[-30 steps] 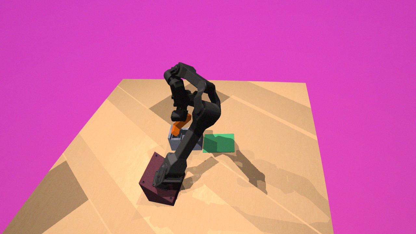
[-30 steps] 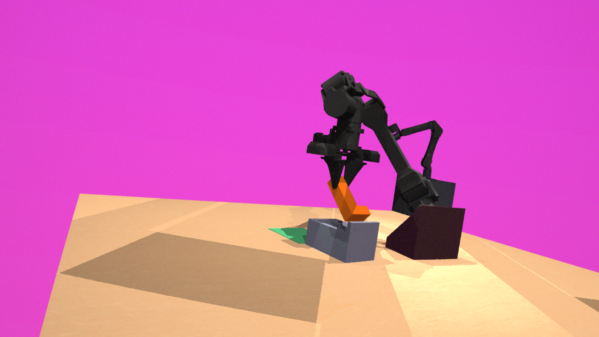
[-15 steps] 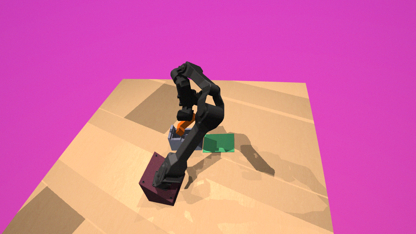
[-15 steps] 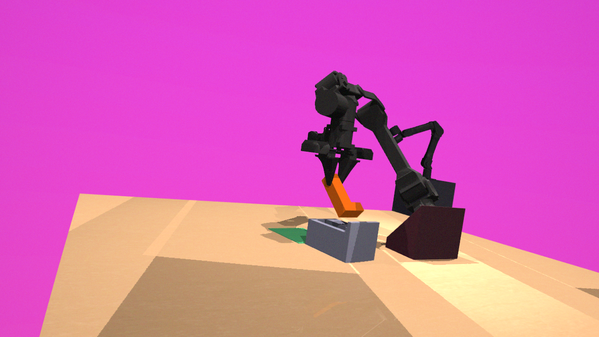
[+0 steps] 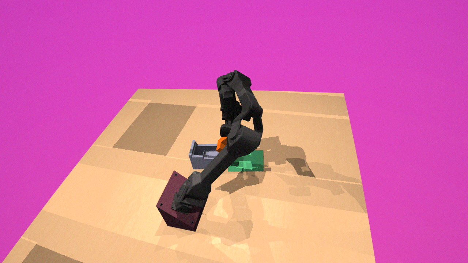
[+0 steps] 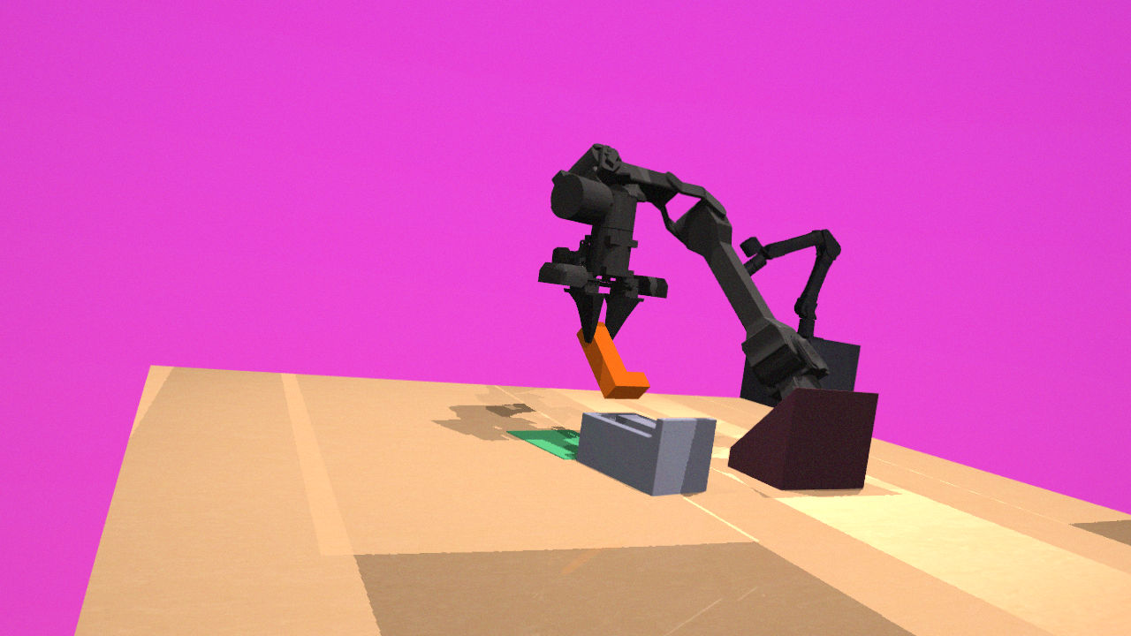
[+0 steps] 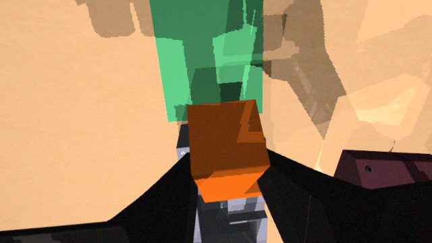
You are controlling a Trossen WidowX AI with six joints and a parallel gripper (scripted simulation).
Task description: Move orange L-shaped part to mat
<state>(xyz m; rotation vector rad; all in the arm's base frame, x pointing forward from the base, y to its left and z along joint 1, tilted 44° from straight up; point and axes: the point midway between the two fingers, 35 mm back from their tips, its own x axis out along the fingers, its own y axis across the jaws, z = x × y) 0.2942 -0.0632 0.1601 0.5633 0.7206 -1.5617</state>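
Right now my gripper tip is 17 cm above the green mat and 4 cm to the left of it. The rest, counted from my gripper tip: orange L-shaped part (3 cm to the left, 3 cm below, 2 cm behind).
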